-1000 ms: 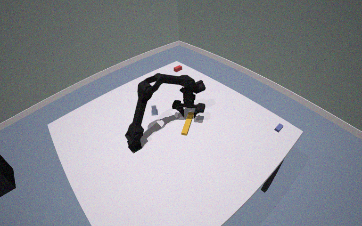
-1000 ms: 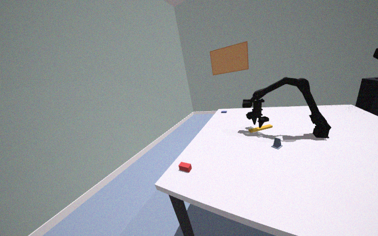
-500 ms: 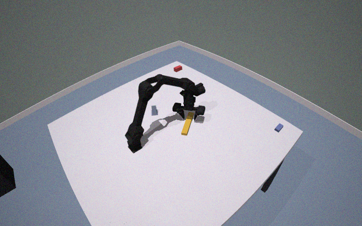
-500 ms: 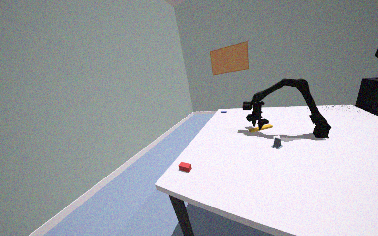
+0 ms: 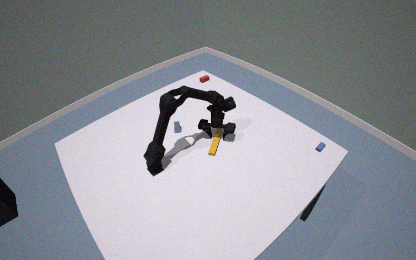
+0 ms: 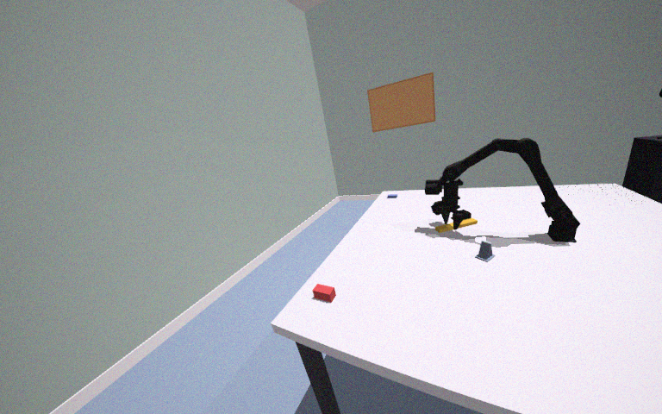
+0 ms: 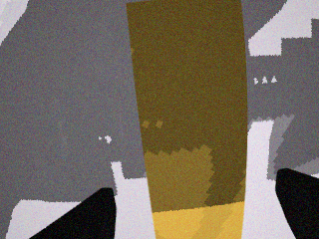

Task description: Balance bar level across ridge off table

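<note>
Now: the yellow bar 2 cm behind my gripper tip and 2 cm to the right of it. Also, from my gripper tip: small red block (37 cm ahead, 54 cm to the left, 1 cm above); then small blue block (37 cm ahead, 46 cm to the right).
</note>
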